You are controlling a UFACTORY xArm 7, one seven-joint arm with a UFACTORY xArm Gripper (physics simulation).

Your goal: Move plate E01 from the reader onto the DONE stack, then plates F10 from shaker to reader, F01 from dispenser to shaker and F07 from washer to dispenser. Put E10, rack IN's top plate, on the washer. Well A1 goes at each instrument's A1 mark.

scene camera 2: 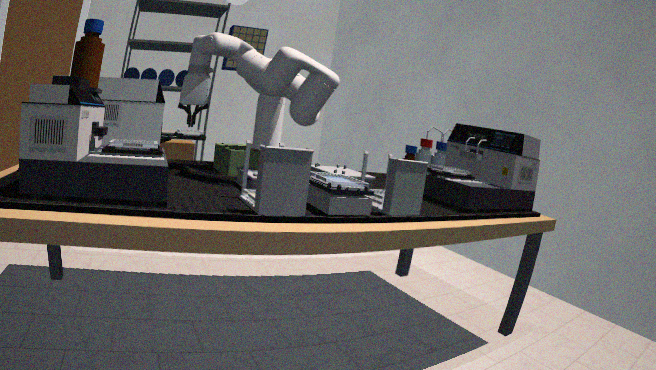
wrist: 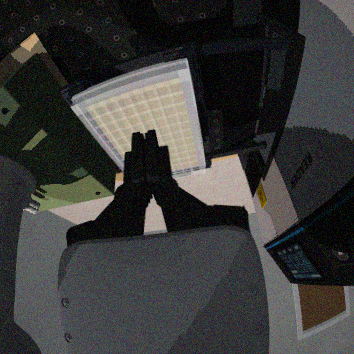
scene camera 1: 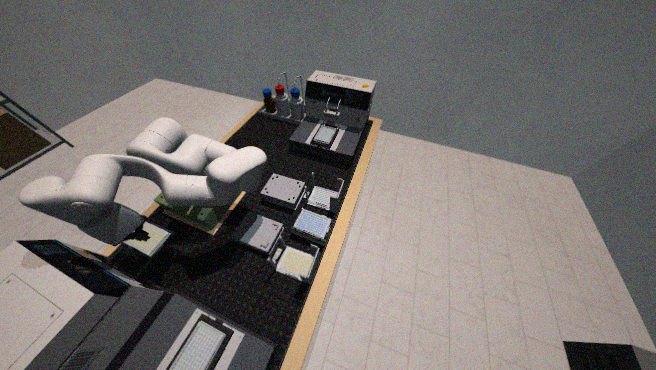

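Where they show: gripper, fingertip midpoint: [scene camera 2: 190, 126] [wrist: 147, 143] [scene camera 1: 146, 237]; arm's base at its link origin: [wrist: 6, 175].
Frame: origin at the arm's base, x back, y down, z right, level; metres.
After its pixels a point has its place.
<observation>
My gripper [scene camera 1: 145, 233] @[x -0.012, y -0.056, z 0.286 m] [scene camera 2: 191, 123] @[x -0.012, y -0.056, z 0.286 m] [wrist: 147, 143] @[x -0.012, y -0.056, z 0.286 m] is shut and empty, its fingertips above a yellow-welled plate [scene camera 1: 153, 242] @[x -0.035, y -0.041, z 0.291 m] [scene camera 2: 188, 131] @[x -0.057, y -0.043, z 0.300 m] [wrist: 150, 102] @[x -0.034, y -0.039, z 0.298 m]. That plate lies on a dark carrier beside the reader; the tips hide part of it in the wrist view. A pale plate [scene camera 1: 326, 134] [scene camera 2: 450, 172] lies on the far instrument beside the bottles. Another pale plate [scene camera 1: 201, 342] @[x -0.358, y -0.028, z 0.466 m] [scene camera 2: 134, 144] @[x -0.401, y -0.026, z 0.493 m] lies on the near instrument. A blue-welled plate [scene camera 1: 312, 223] @[x -0.516, y 0.010, z 0.039 m] [scene camera 2: 342, 180] @[x -0.551, y 0.008, z 0.048 m] lies on a low base between two racks. The nearer rack [scene camera 2: 285, 182] @[x -0.575, y 0.013, z 0.188 m] holds a yellow-welled plate [scene camera 1: 296, 262] @[x -0.503, y 0.056, z 0.184 m]. Plate labels cannot be read.
The farther rack [scene camera 2: 407, 187] @[x -0.585, y 0.011, z -0.108 m] stands at the table's wooden edge [scene camera 1: 320, 280] @[x -0.605, y 0.089, z 0.211 m] with pale slats. Two grey blocks [scene camera 1: 283, 190] @[x -0.339, y 0.017, z -0.075 m] [scene camera 1: 262, 234] @[x -0.340, y 0.036, z 0.130 m] stand inward of the racks. A green object [scene camera 1: 202, 216] @[x -0.093, y 0.004, z 0.145 m] [scene camera 2: 231, 158] @[x -0.106, y 0.028, z 0.155 m] is near the arm base. A tilted screen [wrist: 300, 260] @[x 0.089, y -0.160, z 0.402 m] is right of the gripper.
</observation>
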